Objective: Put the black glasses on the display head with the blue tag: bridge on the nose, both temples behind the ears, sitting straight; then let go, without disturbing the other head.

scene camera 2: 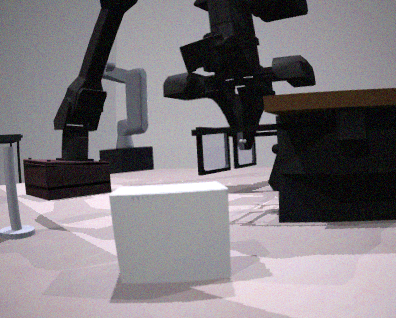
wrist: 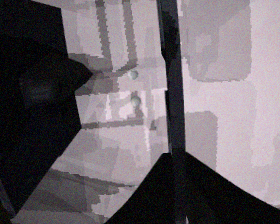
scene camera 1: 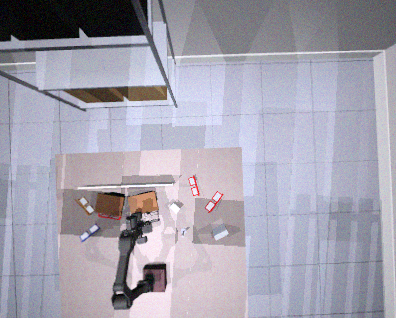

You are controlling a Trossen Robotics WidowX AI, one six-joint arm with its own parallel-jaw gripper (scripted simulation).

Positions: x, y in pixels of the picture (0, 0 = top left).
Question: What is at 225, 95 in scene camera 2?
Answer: The gripper.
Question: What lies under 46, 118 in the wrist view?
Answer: A display head.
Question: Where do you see a display head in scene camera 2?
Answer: At 331, 174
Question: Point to a white box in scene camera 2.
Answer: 171, 233
